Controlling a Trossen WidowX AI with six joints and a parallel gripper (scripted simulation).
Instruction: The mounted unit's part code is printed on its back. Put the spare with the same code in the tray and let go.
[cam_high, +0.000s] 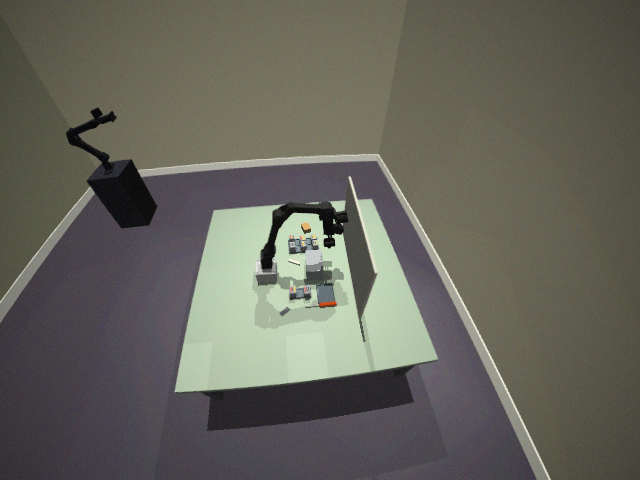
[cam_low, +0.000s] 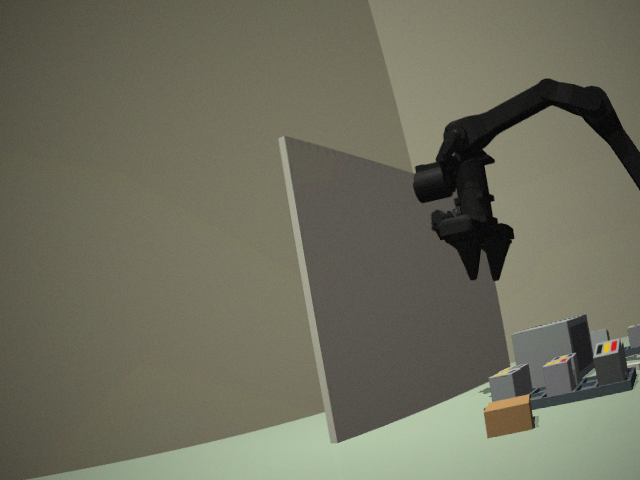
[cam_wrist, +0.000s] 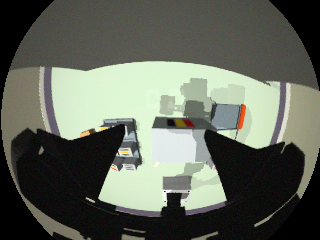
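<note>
My gripper tip is 9 cm past the grey mounted unit, 3 cm to the left of it and 15 cm above it. Round my gripper tip: tall grey panel 14 cm ahead, 6 cm to the right, 3 cm above.
</note>
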